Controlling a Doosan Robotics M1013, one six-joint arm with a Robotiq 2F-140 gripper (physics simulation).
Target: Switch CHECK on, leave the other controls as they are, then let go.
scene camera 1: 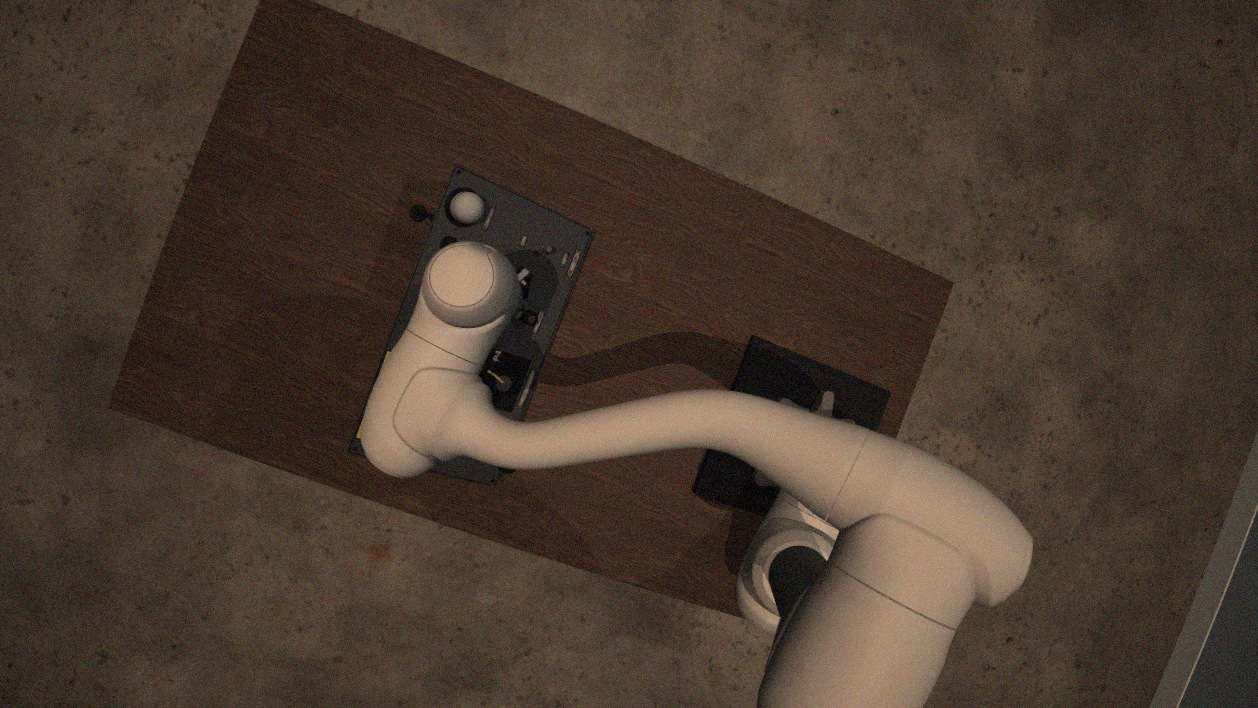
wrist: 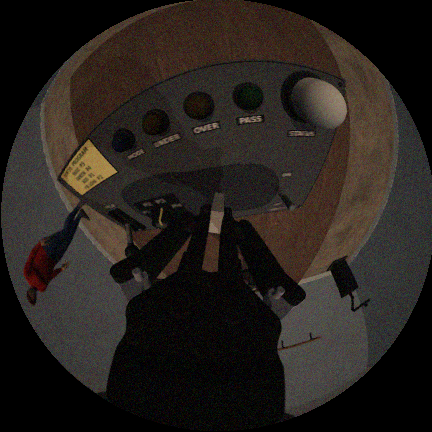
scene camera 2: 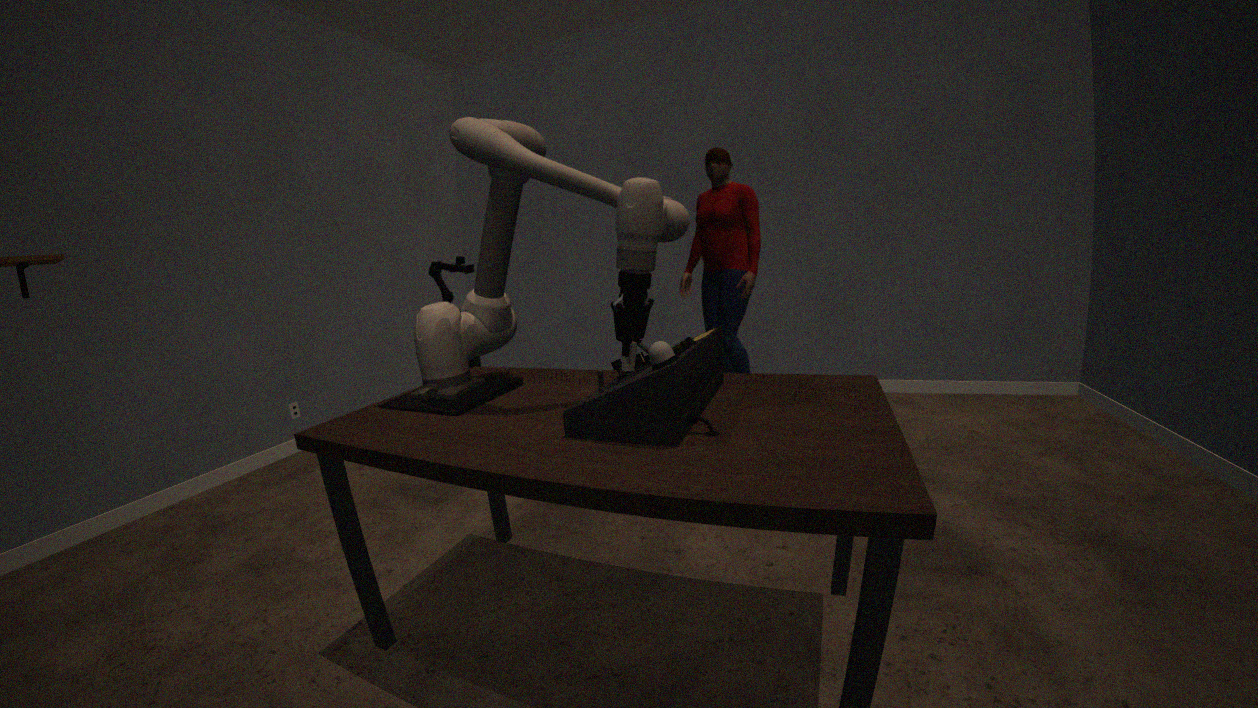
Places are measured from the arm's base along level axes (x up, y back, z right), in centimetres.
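Where they show: gripper, fingertip midpoint: (wrist: 217, 200) (scene camera 2: 627, 369); arm's base at its link origin: (scene camera 2: 448, 389).
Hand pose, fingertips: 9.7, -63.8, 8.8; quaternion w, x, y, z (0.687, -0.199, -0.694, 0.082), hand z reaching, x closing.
Things, the pixels of their top centre, and the offset from my fingertips, as dx, dy, dz. "pt": a spot on its surface instead. Level surfaces: height alone.
- small toggle at its top centre: (wrist: 292, 208) (scene camera 2: 600, 369) +2.8, +2.4, +11.6
- selector with a yellow pointer, top centre: (scene camera 1: 500, 382) (wrist: 158, 225) (scene camera 2: 636, 352) +1.7, +1.6, -12.3
- black-knobbed lever at its top centre: (wrist: 128, 257) +5.3, +6.8, -24.6
- white STATUS dome at a spot on its surface: (wrist: 320, 102) (scene camera 1: 465, 216) pt +8.7, -11.9, +11.7
- including PASS at its top centre: (wrist: 252, 93) +6.4, -13.1, +6.8
- yellow card at its top centre: (wrist: 76, 176) +5.8, -14.5, -20.1
- table at its surface level: dx -11.2
The dark sloped control panel (scene camera 1: 501, 198) (scene camera 2: 647, 409) (wrist: 255, 145) stands on the table. My gripper (scene camera 2: 628, 350) (wrist: 217, 200) is shut and empty, pointing down at the panel's lower part; whether its tips touch anything is unclear. In the wrist view, a small toggle (wrist: 286, 199) sits right of the fingertips below an ON mark. No CHECK label is readable, and the fingers hide part of the lower row. A selector with a yellow pointer (scene camera 1: 503, 382) (wrist: 161, 216) and a black-knobbed lever (wrist: 130, 245) are to the left in the wrist view.
A white STATUS dome (scene camera 1: 466, 206) (scene camera 2: 661, 352) (wrist: 320, 102) rises at a panel corner. Dark lamps, including PASS (wrist: 248, 96) and OVER (wrist: 198, 105), line the upper panel beside a yellow card (wrist: 89, 167). A person in red (scene camera 2: 727, 228) (wrist: 42, 265) stands beyond the table (scene camera 1: 290, 176) (scene camera 2: 792, 457).
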